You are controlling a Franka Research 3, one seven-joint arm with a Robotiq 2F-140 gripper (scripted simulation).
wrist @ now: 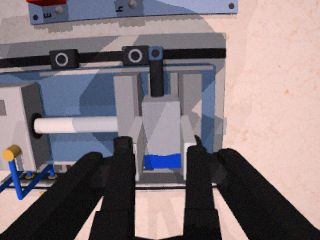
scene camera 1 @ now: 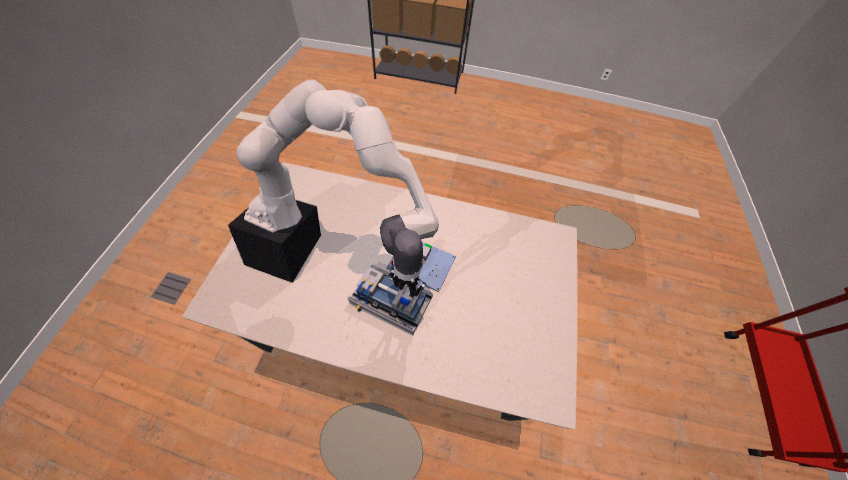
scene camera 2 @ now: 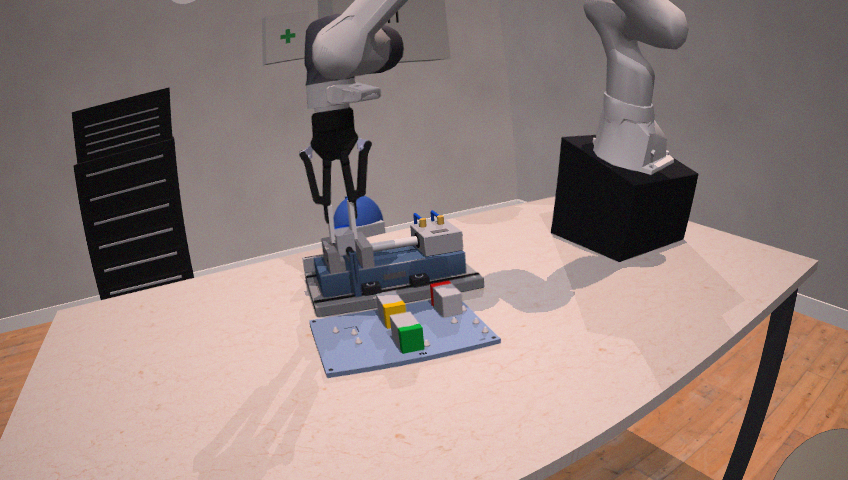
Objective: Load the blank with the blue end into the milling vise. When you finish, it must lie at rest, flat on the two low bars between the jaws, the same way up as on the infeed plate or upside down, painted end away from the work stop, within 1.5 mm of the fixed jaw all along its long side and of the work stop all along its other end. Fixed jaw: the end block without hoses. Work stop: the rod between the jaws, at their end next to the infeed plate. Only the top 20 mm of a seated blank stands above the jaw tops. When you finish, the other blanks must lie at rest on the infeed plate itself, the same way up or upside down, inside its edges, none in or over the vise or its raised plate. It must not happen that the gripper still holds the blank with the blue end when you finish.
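There's a milling vise [scene camera 1: 381,294], and you'd see a fixed jaw [wrist: 189,81], a moving jaw [wrist: 127,85], a white push rod [wrist: 99,123] and a blue-ended blank [wrist: 161,115]. A red-ended blank [scene camera 2: 445,298] is there too, along with a green-ended blank [scene camera 2: 406,331]; in the wrist view the green-ended blank is out of frame. As for the gripper [scene camera 2: 343,239], it's also visible in the wrist view [wrist: 162,130].
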